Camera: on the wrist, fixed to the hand. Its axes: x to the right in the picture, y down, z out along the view.
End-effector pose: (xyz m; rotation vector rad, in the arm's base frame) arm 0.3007 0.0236 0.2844 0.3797 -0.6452 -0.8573
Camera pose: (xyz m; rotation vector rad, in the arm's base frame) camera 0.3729 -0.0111 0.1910 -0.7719 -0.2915 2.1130
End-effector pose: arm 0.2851 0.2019 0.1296 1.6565 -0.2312 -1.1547
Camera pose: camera 0.3771 0.2708 0.0857 -0.2150 -1.5577 1.3643
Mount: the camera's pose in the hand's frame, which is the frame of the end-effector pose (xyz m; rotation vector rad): 0.0280 -0.0310 -0.1157 0.0959 -0.1804 -3.1224
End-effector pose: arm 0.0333 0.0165 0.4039 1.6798 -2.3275 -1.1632
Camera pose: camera 0.0975 -0.0733 0.4582 -1.8230 -1.3037 0.0816
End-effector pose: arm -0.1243 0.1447 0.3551 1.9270 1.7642 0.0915
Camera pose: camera -0.1932 0.2095 0.4338 -1.9347 2.1309 -0.9765
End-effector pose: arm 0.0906 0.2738 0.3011 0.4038 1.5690 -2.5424
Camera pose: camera 0.0746 0.3918 0.2704 1.2038 -0.2288 0.1967
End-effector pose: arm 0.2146 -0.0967 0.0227 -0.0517 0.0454 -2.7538
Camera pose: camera 0.1721 -0.0757 -0.0908 0.1349 0.1198 0.3980
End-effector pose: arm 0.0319 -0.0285 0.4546 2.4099 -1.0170 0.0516
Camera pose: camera 0.0916 0.0263 0.5471 -1.2012 -2.6878 0.9221
